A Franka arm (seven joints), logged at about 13 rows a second.
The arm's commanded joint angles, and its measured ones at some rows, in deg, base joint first. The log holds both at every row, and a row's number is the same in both.
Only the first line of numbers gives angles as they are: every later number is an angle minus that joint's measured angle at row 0.
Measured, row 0:
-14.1 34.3 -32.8 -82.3 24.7 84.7 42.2
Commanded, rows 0 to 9:
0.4 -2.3 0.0 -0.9 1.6 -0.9 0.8
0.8 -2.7 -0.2 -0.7 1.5 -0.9 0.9
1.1 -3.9 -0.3 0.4 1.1 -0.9 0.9
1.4 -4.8 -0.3 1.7 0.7 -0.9 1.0
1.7 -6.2 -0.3 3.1 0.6 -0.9 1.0
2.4 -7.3 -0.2 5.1 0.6 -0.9 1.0
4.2 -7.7 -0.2 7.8 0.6 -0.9 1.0
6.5 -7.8 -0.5 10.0 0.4 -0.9 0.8
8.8 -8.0 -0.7 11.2 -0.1 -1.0 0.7
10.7 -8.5 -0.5 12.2 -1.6 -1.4 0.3
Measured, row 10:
7.0 -8.6 0.0 9.4 -0.1 -0.3 0.0
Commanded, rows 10 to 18:
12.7 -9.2 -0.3 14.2 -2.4 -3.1 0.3
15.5 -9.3 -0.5 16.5 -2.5 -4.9 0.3
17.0 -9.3 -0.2 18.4 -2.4 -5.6 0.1
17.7 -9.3 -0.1 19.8 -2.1 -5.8 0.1
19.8 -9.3 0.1 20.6 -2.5 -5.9 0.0
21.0 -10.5 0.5 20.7 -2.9 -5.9 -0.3
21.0 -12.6 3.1 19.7 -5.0 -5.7 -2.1
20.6 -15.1 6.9 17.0 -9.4 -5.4 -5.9
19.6 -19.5 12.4 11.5 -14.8 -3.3 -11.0
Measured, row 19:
20.8 -12.2 5.4 19.4 -7.9 -5.0 -4.6
